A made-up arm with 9 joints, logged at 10 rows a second.
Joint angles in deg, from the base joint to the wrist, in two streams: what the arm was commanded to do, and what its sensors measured. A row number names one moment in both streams.
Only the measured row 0 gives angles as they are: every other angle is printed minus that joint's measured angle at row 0.
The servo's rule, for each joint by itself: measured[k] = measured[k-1] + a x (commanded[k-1-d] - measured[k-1]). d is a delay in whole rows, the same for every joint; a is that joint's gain. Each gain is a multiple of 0.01, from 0.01 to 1. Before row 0 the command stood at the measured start. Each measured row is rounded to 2 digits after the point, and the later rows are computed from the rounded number. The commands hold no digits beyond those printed.
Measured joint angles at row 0: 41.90, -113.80, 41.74, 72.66, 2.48, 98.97, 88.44, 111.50, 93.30
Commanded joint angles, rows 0 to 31: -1.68, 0.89, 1.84, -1.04, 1.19, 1.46, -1.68, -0.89, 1.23; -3.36, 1.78, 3.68, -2.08, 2.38, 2.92, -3.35, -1.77, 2.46; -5.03, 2.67, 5.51, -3.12, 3.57, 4.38, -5.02, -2.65, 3.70; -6.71, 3.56, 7.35, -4.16, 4.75, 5.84, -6.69, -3.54, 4.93; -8.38, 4.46, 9.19, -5.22, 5.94, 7.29, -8.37, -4.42, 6.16; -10.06, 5.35, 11.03, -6.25, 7.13, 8.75, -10.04, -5.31, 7.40; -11.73, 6.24, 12.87, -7.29, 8.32, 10.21, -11.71, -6.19, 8.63; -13.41, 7.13, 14.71, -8.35, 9.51, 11.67, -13.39, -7.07, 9.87; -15.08, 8.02, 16.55, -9.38, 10.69, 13.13, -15.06, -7.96, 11.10; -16.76, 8.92, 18.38, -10.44, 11.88, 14.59, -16.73, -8.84, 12.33; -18.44, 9.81, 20.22, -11.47, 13.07, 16.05, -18.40, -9.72, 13.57; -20.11, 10.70, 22.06, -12.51, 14.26, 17.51, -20.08, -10.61, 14.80; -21.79, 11.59, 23.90, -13.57, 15.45, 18.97, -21.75, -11.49, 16.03; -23.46, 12.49, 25.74, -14.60, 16.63, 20.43, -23.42, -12.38, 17.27; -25.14, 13.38, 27.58, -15.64, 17.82, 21.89, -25.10, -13.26, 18.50; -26.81, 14.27, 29.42, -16.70, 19.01, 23.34, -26.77, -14.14, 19.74; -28.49, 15.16, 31.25, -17.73, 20.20, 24.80, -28.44, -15.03, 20.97; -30.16, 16.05, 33.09, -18.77, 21.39, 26.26, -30.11, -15.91, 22.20; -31.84, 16.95, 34.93, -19.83, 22.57, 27.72, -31.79, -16.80, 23.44; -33.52, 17.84, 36.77, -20.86, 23.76, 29.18, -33.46, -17.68, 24.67; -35.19, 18.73, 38.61, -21.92, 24.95, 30.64, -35.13, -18.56, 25.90; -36.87, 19.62, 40.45, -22.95, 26.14, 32.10, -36.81, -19.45, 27.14; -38.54, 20.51, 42.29, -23.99, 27.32, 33.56, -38.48, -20.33, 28.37; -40.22, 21.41, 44.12, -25.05, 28.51, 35.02, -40.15, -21.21, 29.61; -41.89, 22.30, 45.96, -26.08, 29.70, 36.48, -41.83, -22.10, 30.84; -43.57, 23.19, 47.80, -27.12, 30.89, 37.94, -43.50, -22.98, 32.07; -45.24, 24.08, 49.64, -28.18, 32.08, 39.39, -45.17, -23.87, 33.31; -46.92, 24.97, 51.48, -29.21, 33.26, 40.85, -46.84, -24.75, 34.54; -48.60, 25.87, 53.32, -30.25, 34.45, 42.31, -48.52, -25.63, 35.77; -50.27, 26.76, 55.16, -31.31, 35.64, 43.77, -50.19, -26.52, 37.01; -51.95, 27.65, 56.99, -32.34, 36.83, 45.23, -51.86, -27.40, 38.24; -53.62, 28.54, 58.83, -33.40, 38.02, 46.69, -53.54, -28.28, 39.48
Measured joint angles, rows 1 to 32: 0.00, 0.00, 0.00, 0.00, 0.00, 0.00, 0.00, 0.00, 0.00; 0.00, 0.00, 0.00, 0.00, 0.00, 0.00, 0.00, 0.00, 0.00; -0.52, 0.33, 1.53, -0.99, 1.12, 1.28, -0.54, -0.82, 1.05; -1.40, 0.87, 3.31, -2.03, 2.30, 2.72, -1.44, -1.69, 2.25; -2.53, 1.54, 5.14, -3.07, 3.49, 4.18, -2.59, -2.57, 3.48; -3.83, 2.29, 6.97, -4.11, 4.67, 5.64, -3.90, -3.46, 4.71; -5.24, 3.09, 8.81, -5.16, 5.86, 7.09, -5.33, -4.34, 5.94; -6.73, 3.93, 10.65, -6.20, 7.05, 8.55, -6.84, -5.23, 7.18; -8.28, 4.78, 12.49, -7.24, 8.24, 10.01, -8.40, -6.11, 8.41; -9.87, 5.65, 14.33, -8.29, 9.43, 11.47, -10.00, -6.99, 9.65; -11.49, 6.53, 16.17, -9.33, 10.61, 12.93, -11.62, -7.88, 10.88; -13.12, 7.41, 18.00, -10.38, 11.80, 14.39, -13.26, -8.76, 12.11; -14.77, 8.30, 19.84, -11.42, 12.99, 15.85, -14.90, -9.64, 13.35; -16.43, 9.19, 21.68, -12.46, 14.18, 17.31, -16.56, -10.53, 14.58; -18.09, 10.08, 23.52, -13.51, 15.37, 18.77, -18.22, -11.41, 15.81; -19.75, 10.97, 25.36, -14.55, 16.55, 20.23, -19.88, -12.30, 17.05; -21.42, 11.86, 27.20, -15.59, 17.74, 21.69, -21.55, -13.18, 18.28; -23.09, 12.75, 29.04, -16.64, 18.93, 23.14, -23.22, -14.06, 19.52; -24.76, 13.64, 30.87, -17.68, 20.12, 24.60, -24.89, -14.95, 20.75; -26.43, 14.53, 32.71, -18.72, 21.31, 26.06, -26.56, -15.83, 21.98; -28.11, 15.43, 34.55, -19.77, 22.49, 27.52, -28.23, -16.72, 23.22; -29.79, 16.32, 36.39, -20.81, 23.68, 28.98, -29.90, -17.60, 24.45; -31.46, 17.21, 38.23, -21.86, 24.87, 30.44, -31.57, -18.48, 25.68; -33.14, 18.10, 40.07, -22.90, 26.06, 31.90, -33.25, -19.37, 26.92; -34.81, 18.99, 41.91, -23.94, 27.24, 33.36, -34.92, -20.25, 28.15; -36.49, 19.89, 43.74, -24.99, 28.43, 34.82, -36.59, -21.13, 29.39; -38.16, 20.78, 45.58, -26.03, 29.62, 36.28, -38.27, -22.02, 30.62; -39.84, 21.67, 47.42, -27.07, 30.81, 37.74, -39.94, -22.90, 31.85; -41.51, 22.56, 49.26, -28.12, 32.00, 39.19, -41.61, -23.79, 33.09; -43.19, 23.45, 51.10, -29.16, 33.18, 40.65, -43.28, -24.67, 34.32; -44.87, 24.35, 52.94, -30.20, 34.37, 42.11, -44.96, -25.55, 35.55; -46.54, 25.24, 54.78, -31.25, 35.56, 43.57, -46.63, -26.44, 36.79
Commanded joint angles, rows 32 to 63: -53.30, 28.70, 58.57, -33.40, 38.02, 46.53, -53.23, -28.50, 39.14; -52.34, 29.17, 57.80, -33.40, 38.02, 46.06, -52.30, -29.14, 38.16; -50.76, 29.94, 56.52, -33.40, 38.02, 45.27, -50.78, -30.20, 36.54; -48.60, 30.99, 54.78, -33.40, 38.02, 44.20, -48.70, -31.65, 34.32; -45.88, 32.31, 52.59, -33.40, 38.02, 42.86, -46.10, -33.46, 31.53; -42.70, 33.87, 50.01, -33.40, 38.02, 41.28, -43.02, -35.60, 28.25; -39.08, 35.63, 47.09, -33.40, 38.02, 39.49, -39.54, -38.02, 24.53; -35.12, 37.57, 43.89, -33.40, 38.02, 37.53, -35.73, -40.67, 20.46; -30.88, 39.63, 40.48, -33.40, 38.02, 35.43, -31.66, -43.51, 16.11; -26.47, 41.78, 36.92, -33.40, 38.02, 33.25, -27.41, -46.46, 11.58; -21.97, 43.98, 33.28, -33.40, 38.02, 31.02, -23.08, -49.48, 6.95; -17.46, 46.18, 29.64, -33.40, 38.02, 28.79, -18.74, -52.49, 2.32; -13.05, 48.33, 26.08, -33.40, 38.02, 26.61, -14.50, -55.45, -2.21; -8.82, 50.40, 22.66, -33.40, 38.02, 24.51, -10.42, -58.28, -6.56; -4.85, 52.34, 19.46, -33.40, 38.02, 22.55, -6.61, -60.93, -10.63; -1.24, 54.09, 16.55, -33.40, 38.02, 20.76, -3.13, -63.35, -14.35; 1.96, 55.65, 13.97, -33.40, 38.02, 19.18, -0.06, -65.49, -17.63; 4.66, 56.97, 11.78, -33.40, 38.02, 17.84, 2.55, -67.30, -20.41; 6.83, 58.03, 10.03, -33.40, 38.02, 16.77, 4.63, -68.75, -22.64; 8.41, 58.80, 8.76, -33.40, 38.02, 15.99, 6.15, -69.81, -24.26; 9.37, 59.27, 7.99, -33.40, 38.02, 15.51, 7.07, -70.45, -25.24; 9.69, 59.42, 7.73, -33.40, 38.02, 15.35, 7.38, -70.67, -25.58; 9.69, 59.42, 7.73, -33.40, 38.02, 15.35, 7.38, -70.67, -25.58; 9.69, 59.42, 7.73, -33.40, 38.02, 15.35, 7.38, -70.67, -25.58; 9.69, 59.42, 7.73, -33.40, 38.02, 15.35, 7.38, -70.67, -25.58; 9.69, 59.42, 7.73, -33.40, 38.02, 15.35, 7.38, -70.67, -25.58; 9.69, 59.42, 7.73, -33.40, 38.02, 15.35, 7.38, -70.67, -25.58; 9.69, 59.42, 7.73, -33.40, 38.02, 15.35, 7.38, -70.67, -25.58; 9.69, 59.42, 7.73, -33.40, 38.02, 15.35, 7.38, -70.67, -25.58; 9.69, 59.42, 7.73, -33.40, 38.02, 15.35, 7.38, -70.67, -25.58; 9.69, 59.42, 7.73, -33.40, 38.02, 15.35, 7.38, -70.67, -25.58; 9.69, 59.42, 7.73, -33.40, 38.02, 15.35, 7.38, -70.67, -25.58
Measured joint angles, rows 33 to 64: -48.22, 26.13, 56.61, -32.29, 36.75, 45.03, -48.30, -27.32, 38.02; -49.89, 27.02, 58.45, -33.34, 37.94, 46.49, -49.98, -28.20, 39.26; -50.95, 27.64, 58.55, -33.40, 38.02, 46.53, -51.02, -28.48, 39.16; -51.38, 28.21, 57.93, -33.40, 38.02, 46.12, -51.43, -29.09, 38.31; -51.19, 28.85, 56.76, -33.40, 38.02, 45.37, -51.22, -30.11, 36.81; -50.39, 29.64, 55.12, -33.40, 38.02, 44.34, -50.41, -31.53, 34.69; -48.99, 30.63, 53.02, -33.40, 38.02, 43.04, -49.03, -33.31, 32.00; -47.04, 31.83, 50.52, -33.40, 38.02, 41.49, -47.11, -35.42, 28.81; -44.57, 33.24, 47.67, -33.40, 38.02, 39.73, -44.69, -37.81, 25.17; -41.64, 34.84, 44.53, -33.40, 38.02, 37.79, -41.82, -40.44, 21.17; -38.30, 36.61, 41.17, -33.40, 38.02, 35.71, -38.57, -43.26, 16.87; -34.63, 38.52, 37.64, -33.40, 38.02, 33.55, -35.00, -46.20, 12.37; -30.71, 40.54, 34.02, -33.40, 38.02, 31.32, -31.19, -49.22, 7.76; -26.60, 42.63, 30.38, -33.40, 38.02, 29.09, -27.21, -52.23, 3.14; -22.40, 44.74, 26.81, -33.40, 38.02, 26.91, -23.14, -55.19, -1.41; -18.19, 46.83, 23.37, -33.40, 38.02, 24.80, -19.07, -58.03, -5.79; -14.05, 48.87, 20.12, -33.40, 38.02, 22.82, -15.08, -60.70, -9.90; -10.08, 50.80, 17.16, -33.40, 38.02, 21.01, -11.26, -63.14, -13.68; -6.35, 52.59, 14.51, -33.40, 38.02, 19.40, -7.68, -65.30, -17.04; -2.94, 54.21, 12.24, -33.40, 38.02, 18.03, -4.41, -67.14, -19.90; 0.09, 55.62, 10.41, -33.40, 38.02, 16.92, -1.52, -68.62, -22.23; 2.67, 56.80, 9.04, -33.40, 38.02, 16.10, 0.93, -69.71, -23.96; 4.75, 57.71, 8.17, -33.40, 38.02, 15.58, 2.89, -70.39, -25.05; 6.28, 58.34, 7.80, -33.40, 38.02, 15.38, 4.33, -70.65, -25.50; 7.34, 58.74, 7.74, -33.40, 38.02, 15.35, 5.31, -70.67, -25.57; 8.07, 58.99, 7.73, -33.40, 38.02, 15.35, 5.97, -70.67, -25.58; 8.57, 59.15, 7.73, -33.40, 38.02, 15.35, 6.42, -70.67, -25.58; 8.92, 59.25, 7.73, -33.40, 38.02, 15.35, 6.73, -70.67, -25.58; 9.16, 59.31, 7.73, -33.40, 38.02, 15.35, 6.94, -70.67, -25.58; 9.32, 59.35, 7.73, -33.40, 38.02, 15.35, 7.08, -70.67, -25.58; 9.43, 59.38, 7.73, -33.40, 38.02, 15.35, 7.18, -70.67, -25.58; 9.51, 59.39, 7.73, -33.40, 38.02, 15.35, 7.24, -70.67, -25.58
